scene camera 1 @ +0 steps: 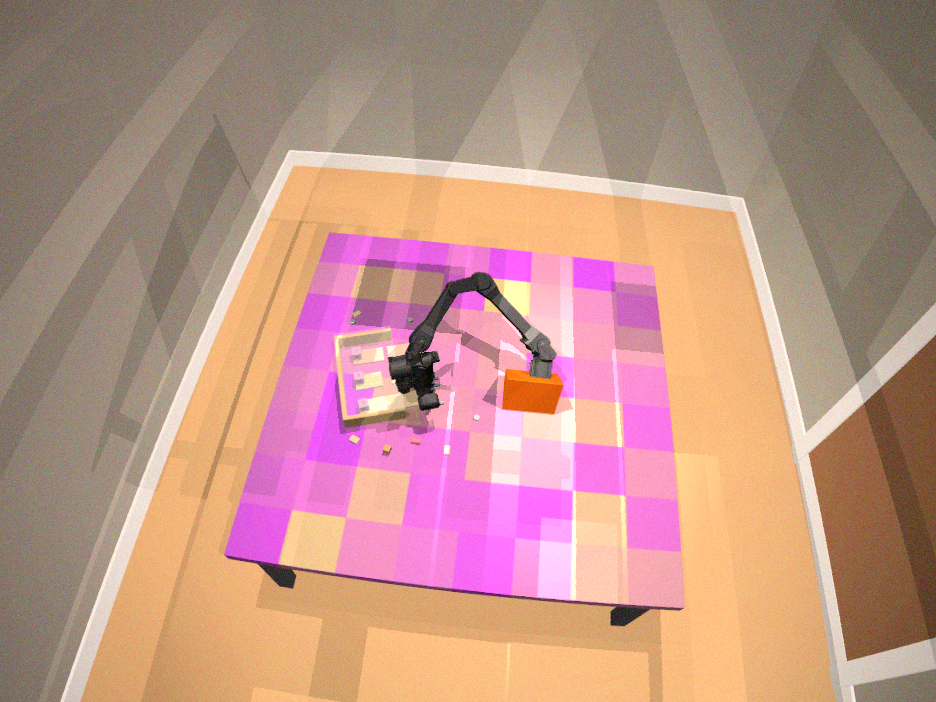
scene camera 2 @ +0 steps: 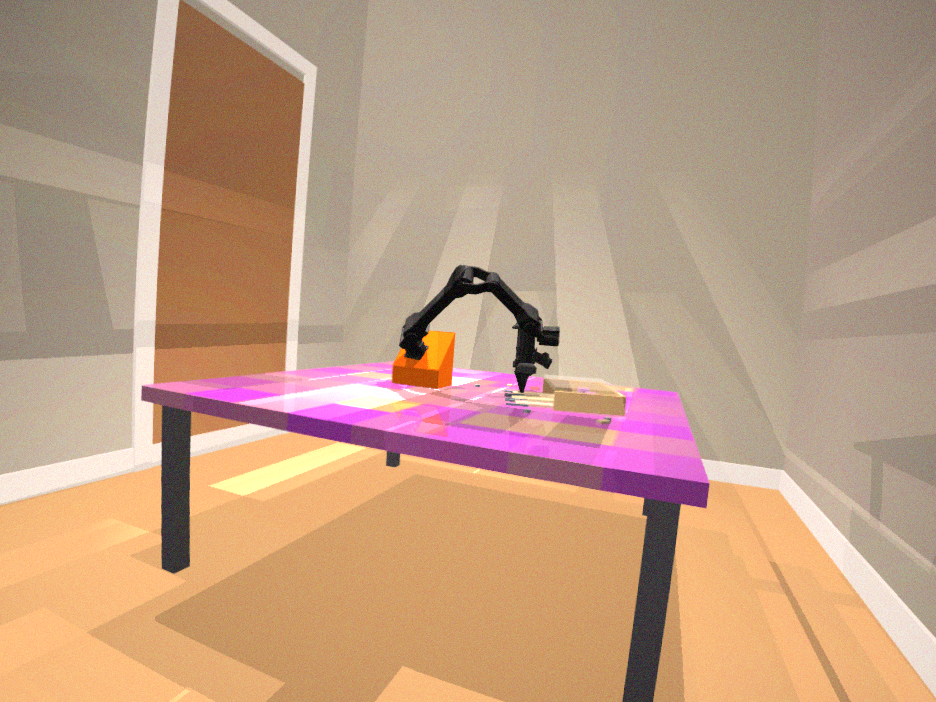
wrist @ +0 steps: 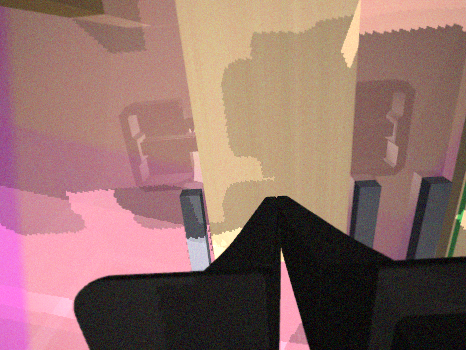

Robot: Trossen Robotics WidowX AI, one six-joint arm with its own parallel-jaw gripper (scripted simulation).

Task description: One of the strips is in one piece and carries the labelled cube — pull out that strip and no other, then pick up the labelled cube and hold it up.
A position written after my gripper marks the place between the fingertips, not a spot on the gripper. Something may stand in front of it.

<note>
In view: my gripper [scene camera 2: 521, 392].
My gripper also shows in scene camera 1 [scene camera 1: 424, 396] and in the wrist view [wrist: 276, 207].
</note>
